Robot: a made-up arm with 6 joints.
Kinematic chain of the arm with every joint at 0, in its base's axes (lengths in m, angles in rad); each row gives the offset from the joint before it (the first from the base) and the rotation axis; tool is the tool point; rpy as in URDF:
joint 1: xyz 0 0 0.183 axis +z
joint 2: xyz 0 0 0 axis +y
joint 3: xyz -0.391 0 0.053 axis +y
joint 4: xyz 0.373 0 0.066 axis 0.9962 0 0.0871
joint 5: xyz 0 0 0 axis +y
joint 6: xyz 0.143 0 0.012 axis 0.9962 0 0.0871
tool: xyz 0 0 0 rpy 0 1.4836 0
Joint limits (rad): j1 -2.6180..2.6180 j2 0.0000..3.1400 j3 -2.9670..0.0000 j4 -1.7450..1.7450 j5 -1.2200..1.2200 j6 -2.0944..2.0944
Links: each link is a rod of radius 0.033 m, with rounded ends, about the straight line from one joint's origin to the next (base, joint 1, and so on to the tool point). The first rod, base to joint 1, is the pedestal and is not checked.
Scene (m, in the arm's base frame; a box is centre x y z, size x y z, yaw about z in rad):
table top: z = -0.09
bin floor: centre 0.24 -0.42 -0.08 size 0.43 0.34 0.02 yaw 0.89
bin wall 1: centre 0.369 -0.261 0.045 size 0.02 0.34 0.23 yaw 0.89
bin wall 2: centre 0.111 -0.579 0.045 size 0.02 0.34 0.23 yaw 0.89
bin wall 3: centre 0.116 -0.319 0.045 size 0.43 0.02 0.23 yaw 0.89
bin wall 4: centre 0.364 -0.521 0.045 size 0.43 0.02 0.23 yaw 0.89
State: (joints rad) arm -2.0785 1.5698 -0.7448 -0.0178 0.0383 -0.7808
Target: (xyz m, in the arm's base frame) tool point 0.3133 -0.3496 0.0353
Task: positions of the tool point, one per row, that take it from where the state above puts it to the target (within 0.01 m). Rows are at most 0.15 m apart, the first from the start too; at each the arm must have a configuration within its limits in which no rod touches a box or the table.
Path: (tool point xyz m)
1: -0.1181 -0.4436 0.2490
2: -0.0058 -0.4617 0.2541
3: 0.1082 -0.4516 0.2592
4: 0.2168 -0.4135 0.2643
5: 0.3133 -0.3496 0.2695
6: 0.3229 -0.3603 0.1533
7: 0.3133 -0.3496 0.0353

